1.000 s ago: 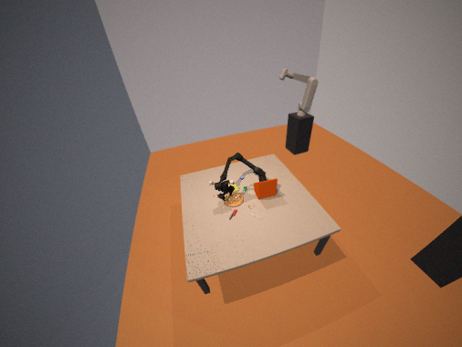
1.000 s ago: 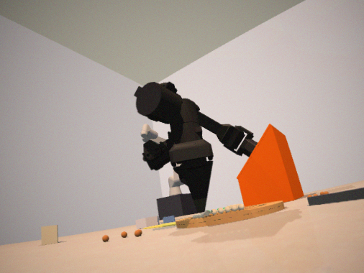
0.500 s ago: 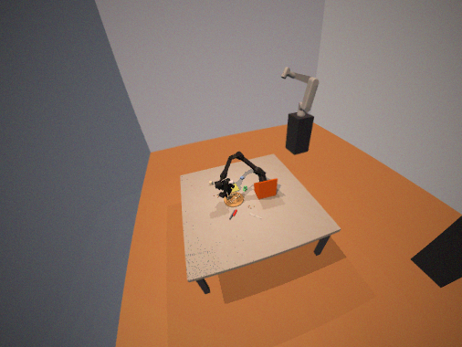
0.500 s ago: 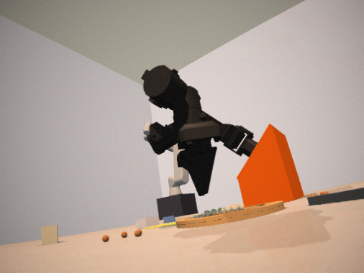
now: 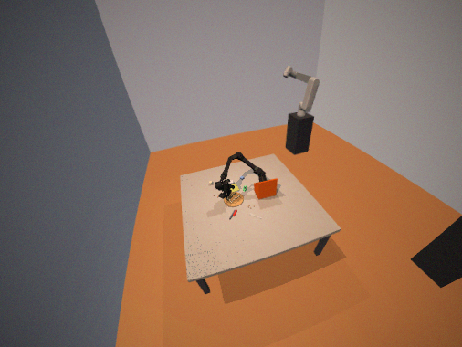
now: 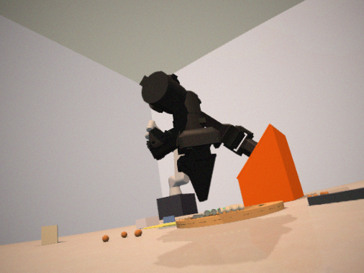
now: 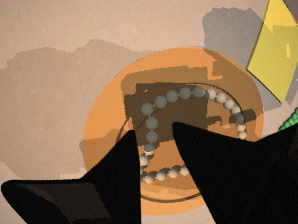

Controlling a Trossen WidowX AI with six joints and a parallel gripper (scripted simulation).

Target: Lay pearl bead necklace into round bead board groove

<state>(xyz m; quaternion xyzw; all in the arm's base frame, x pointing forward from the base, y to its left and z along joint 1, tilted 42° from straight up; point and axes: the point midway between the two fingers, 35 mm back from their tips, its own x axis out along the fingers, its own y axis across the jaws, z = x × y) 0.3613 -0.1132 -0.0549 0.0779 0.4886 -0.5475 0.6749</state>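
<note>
Right now my gripper tip is 6 cm past the round wooden bead board, 2 cm to the right of it and 3 cm above it. The rest, counted from my gripper tip: tan cube: 11 cm ahead, 31 cm to the right, 2 cm below; yellow flat piece: 11 cm behind, 15 cm to the right, 4 cm below; red-handled tool: 20 cm to the left, 3 cm below.
</note>
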